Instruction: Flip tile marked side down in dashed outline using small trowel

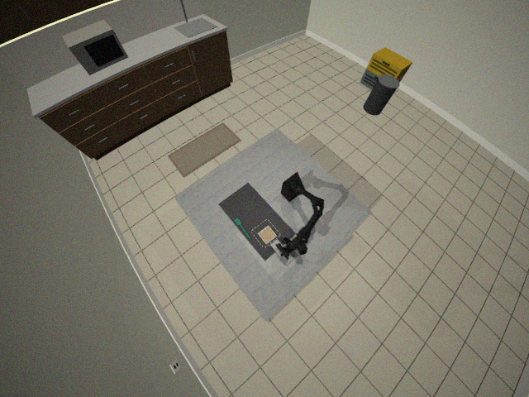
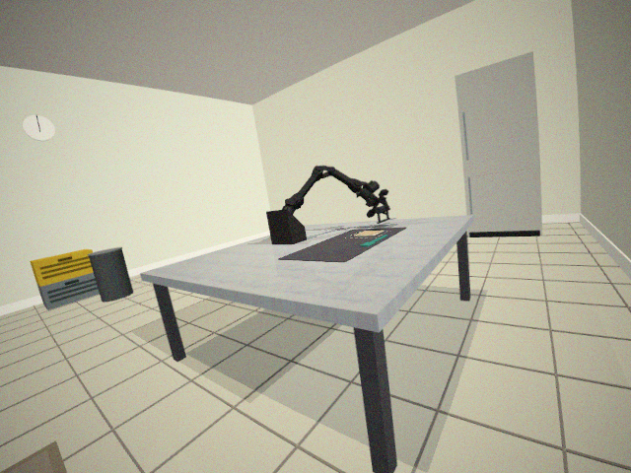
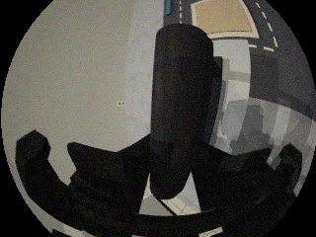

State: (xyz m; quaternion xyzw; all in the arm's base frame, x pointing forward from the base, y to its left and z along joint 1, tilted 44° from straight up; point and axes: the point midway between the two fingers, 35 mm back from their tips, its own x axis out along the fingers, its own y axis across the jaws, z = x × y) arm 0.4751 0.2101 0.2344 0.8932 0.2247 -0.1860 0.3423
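My gripper tip is now 3 cm short of the teal strip, 41 cm to the left of it and 8 cm above it. Round my gripper tip: tile (6 cm behind, 20 cm to the right, 8 cm below); trowel (2 cm behind, 1 cm to the left, 1 cm below).
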